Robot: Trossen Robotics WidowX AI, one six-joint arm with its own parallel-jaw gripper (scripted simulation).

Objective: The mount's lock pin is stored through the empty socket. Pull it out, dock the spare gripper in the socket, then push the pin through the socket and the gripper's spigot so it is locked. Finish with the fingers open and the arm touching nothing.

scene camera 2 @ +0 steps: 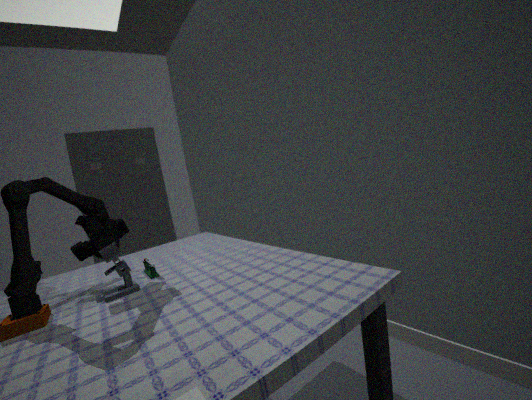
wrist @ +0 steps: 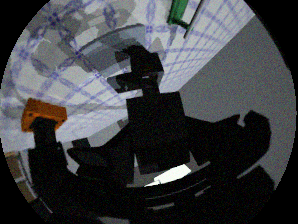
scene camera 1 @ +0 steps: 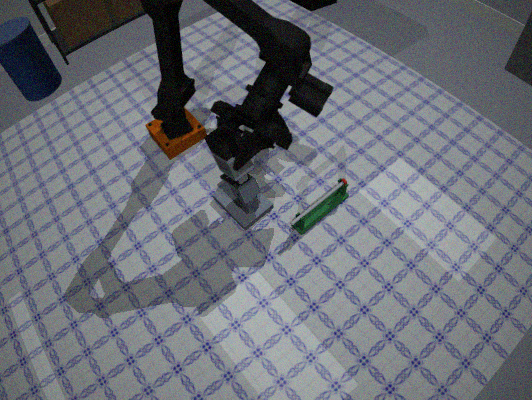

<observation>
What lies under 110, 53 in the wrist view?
A socket.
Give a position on a spare gripper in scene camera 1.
223, 142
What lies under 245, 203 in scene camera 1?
A socket.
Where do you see a green holder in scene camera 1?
313, 217
</observation>
